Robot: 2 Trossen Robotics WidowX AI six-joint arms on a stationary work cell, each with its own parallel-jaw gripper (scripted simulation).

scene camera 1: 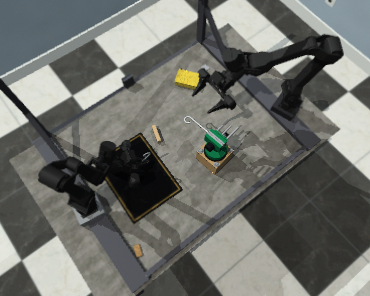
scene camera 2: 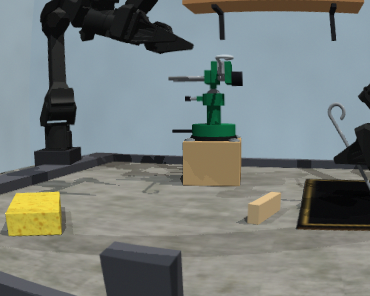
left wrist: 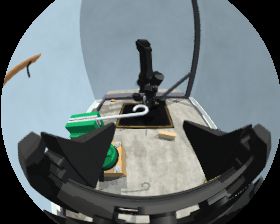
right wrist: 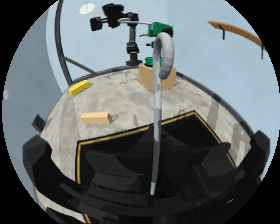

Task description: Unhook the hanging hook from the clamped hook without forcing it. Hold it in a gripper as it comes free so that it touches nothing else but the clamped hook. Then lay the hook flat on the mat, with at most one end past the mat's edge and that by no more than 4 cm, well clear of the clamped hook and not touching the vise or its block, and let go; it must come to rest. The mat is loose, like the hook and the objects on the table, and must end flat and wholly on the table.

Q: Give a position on a black mat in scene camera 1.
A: At 157, 185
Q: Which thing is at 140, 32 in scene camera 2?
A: My left gripper.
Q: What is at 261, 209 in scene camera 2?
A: A small wooden block.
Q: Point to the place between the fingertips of my right gripper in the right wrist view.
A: At 153, 128
